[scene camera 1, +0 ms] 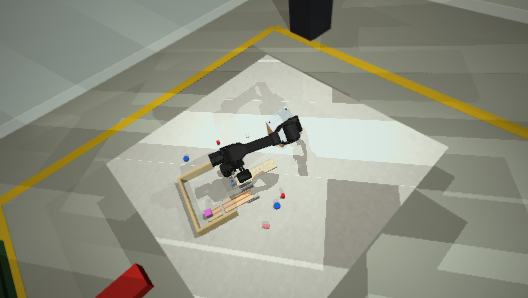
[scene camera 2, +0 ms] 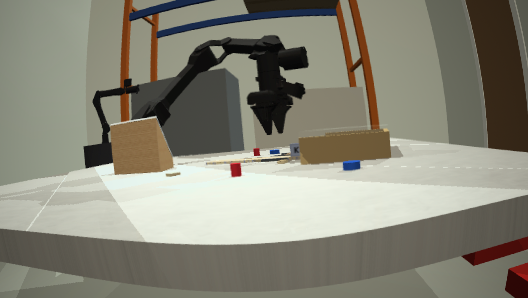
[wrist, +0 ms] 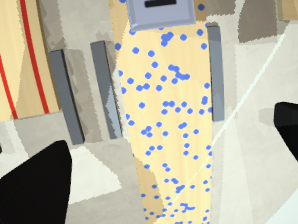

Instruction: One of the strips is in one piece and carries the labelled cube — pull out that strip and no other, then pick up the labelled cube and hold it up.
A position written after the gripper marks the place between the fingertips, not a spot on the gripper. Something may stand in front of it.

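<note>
The gripper (scene camera 2: 275, 134), (wrist: 177, 132): open, holds nothing. Wooden frame (scene camera 2: 322, 146).
</note>
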